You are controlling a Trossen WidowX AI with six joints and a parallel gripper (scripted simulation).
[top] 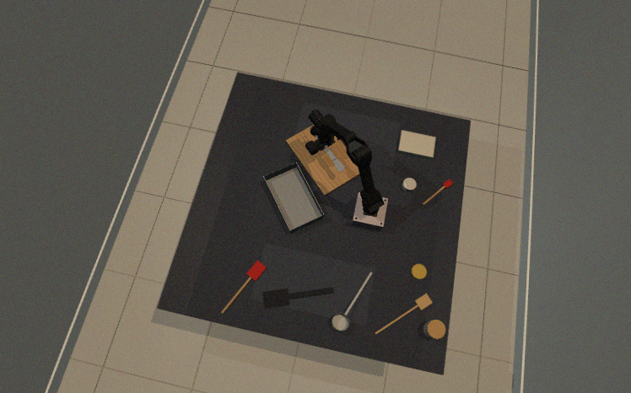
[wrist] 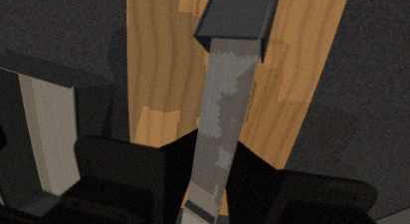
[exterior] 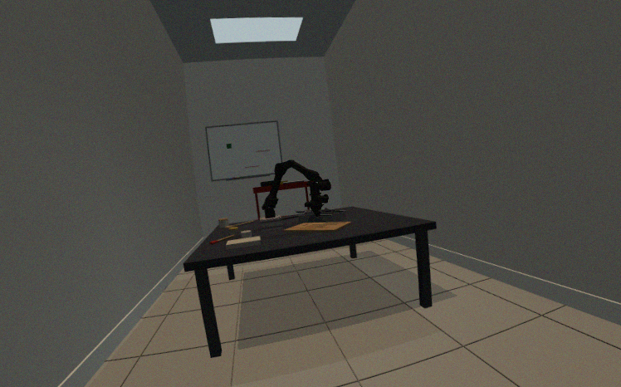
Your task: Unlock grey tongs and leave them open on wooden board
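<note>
The wooden board is 70 mm below my gripper tip, 10 mm to the left of it and 10 mm behind it. Also, from my gripper tip: white disc (450 mm behind, 90 mm to the left, 60 mm below); then cream block (470 mm behind, 150 mm to the right, 60 mm below); then roasting tin (270 mm to the left, 100 mm ahead, 50 mm below).
</note>
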